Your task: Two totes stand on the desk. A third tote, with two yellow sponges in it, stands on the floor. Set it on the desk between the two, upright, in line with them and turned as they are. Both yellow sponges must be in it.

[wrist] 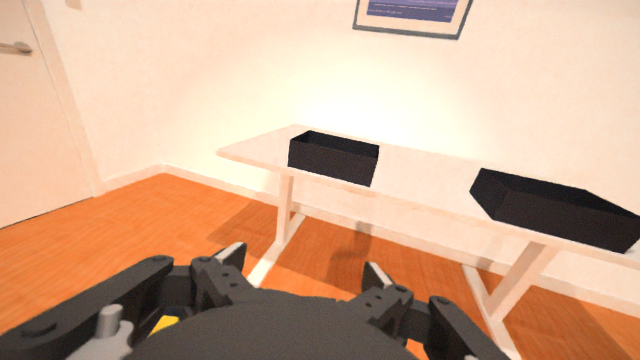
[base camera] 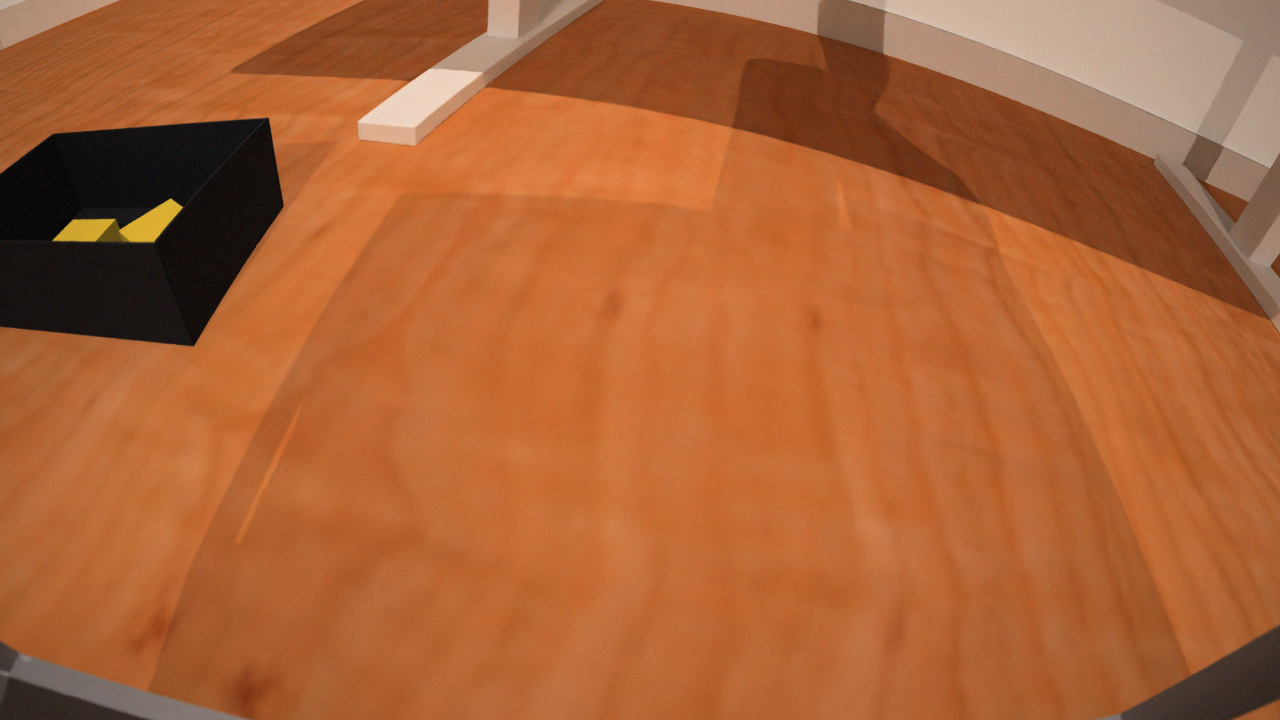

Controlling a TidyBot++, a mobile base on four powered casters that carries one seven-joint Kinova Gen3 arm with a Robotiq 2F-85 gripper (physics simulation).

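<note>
A black tote [base camera: 219,241] stands upright on the floor at the left of the base camera view, its left end cut off. Two yellow sponges [base camera: 89,230] [base camera: 153,222] lie in it. In the wrist view a bit of yellow sponge [wrist: 164,325] shows between the gripper's parts at the lower left. Two black totes stand upright on the white desk [wrist: 425,172], a left one [wrist: 330,159] and a right one [wrist: 560,215], with a gap between them. My gripper [wrist: 304,265] is open and empty, apart from all the totes.
A desk foot [base camera: 420,98] [wrist: 267,260] lies on the floor behind and right of the floor tote. Another desk foot [base camera: 1221,232] [wrist: 492,320] is at the right. A wall runs behind the desk, with a framed picture [wrist: 410,34]. A door [wrist: 35,130] is at the left.
</note>
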